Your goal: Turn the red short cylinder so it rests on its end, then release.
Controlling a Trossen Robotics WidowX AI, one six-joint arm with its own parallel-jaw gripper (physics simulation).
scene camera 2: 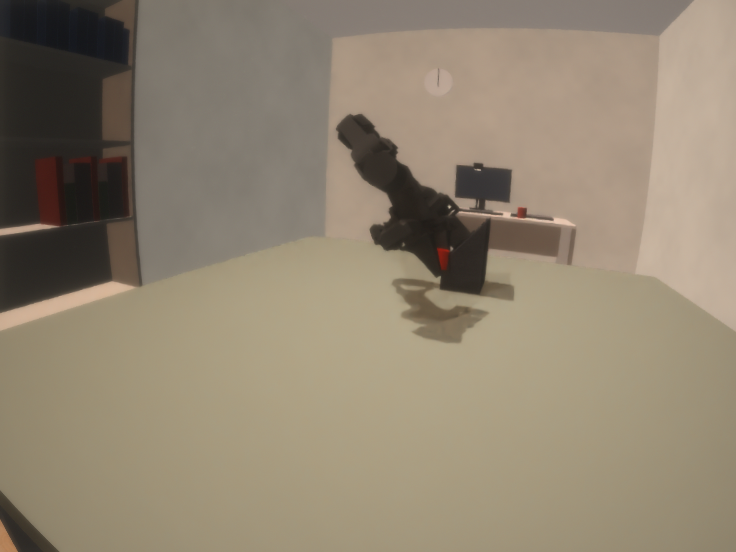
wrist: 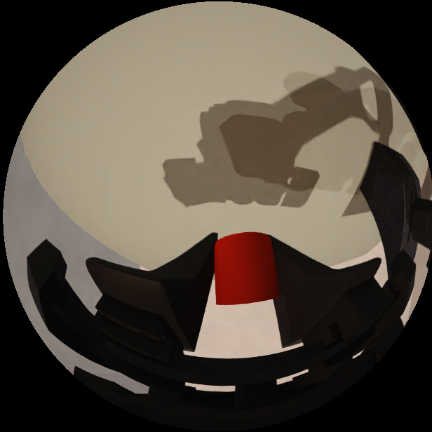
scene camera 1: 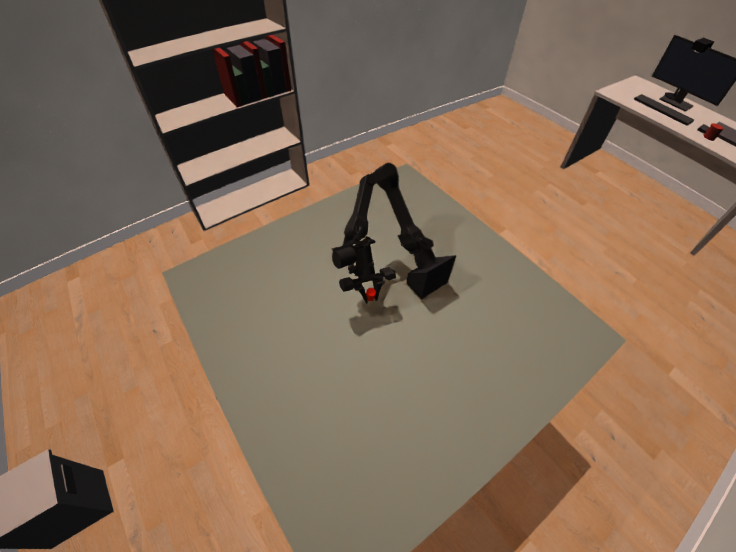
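Note:
The red short cylinder [scene camera 1: 370, 294] [scene camera 2: 443, 259] [wrist: 245, 269] is pinched between the two black fingers of my gripper [scene camera 1: 371, 297] [wrist: 240, 239]. The gripper is shut on its curved side. In scene camera 2 the cylinder hangs above the green-grey mat [scene camera 1: 416, 415] [scene camera 2: 297, 415] [wrist: 150, 75], apart from its surface, with the arm's shadow below and in front. It looks near upright with a slight tilt there, and a finger hides part of it. In the wrist view its far end reaches the fingertips; its end faces are hardly visible.
The arm's black base [scene camera 1: 429, 280] [scene camera 2: 466, 264] stands on the mat close to the gripper. A bookshelf [scene camera 1: 205, 41] [scene camera 2: 121, 252] stands by the wall. A desk [scene camera 1: 636, 89] [scene camera 2: 561, 221] with a monitor and a red mug [scene camera 1: 712, 131] [scene camera 2: 521, 212] is beyond the mat.

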